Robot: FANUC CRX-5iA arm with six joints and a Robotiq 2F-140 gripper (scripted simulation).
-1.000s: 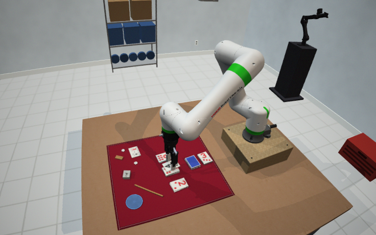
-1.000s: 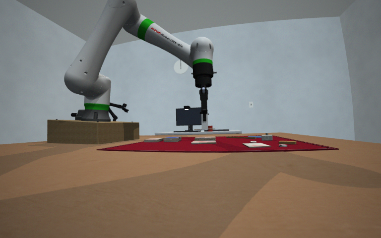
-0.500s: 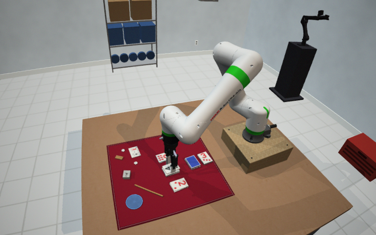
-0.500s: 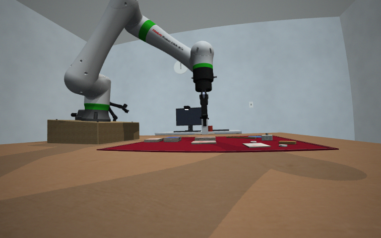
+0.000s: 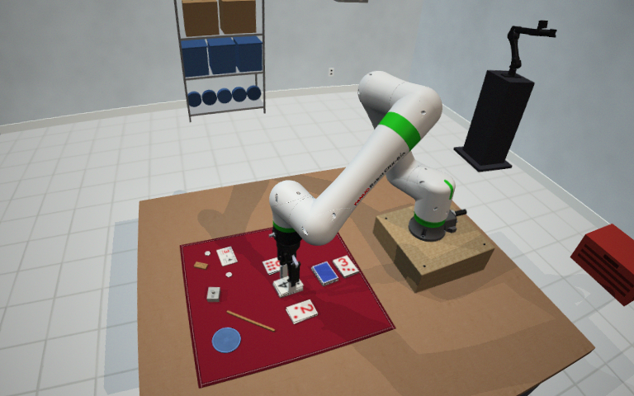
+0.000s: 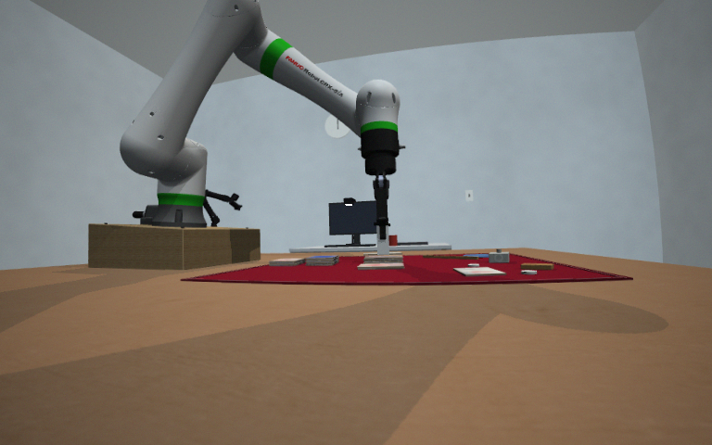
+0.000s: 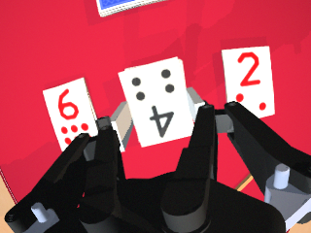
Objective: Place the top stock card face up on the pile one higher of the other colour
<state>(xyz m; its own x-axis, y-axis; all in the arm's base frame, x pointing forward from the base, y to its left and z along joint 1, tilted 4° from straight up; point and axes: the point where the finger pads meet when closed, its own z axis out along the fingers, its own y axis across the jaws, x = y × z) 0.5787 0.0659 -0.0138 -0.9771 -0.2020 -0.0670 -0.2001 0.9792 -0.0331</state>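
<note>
My gripper is now 30 mm short of the red card cloth, 20 mm to the left of it and 60 mm above it. From my hand the other things lie so: grey box: 260 mm ahead, 20 mm to the right, 30 mm below; wooden stick: 150 mm ahead, 110 mm to the left, 50 mm below.
</note>
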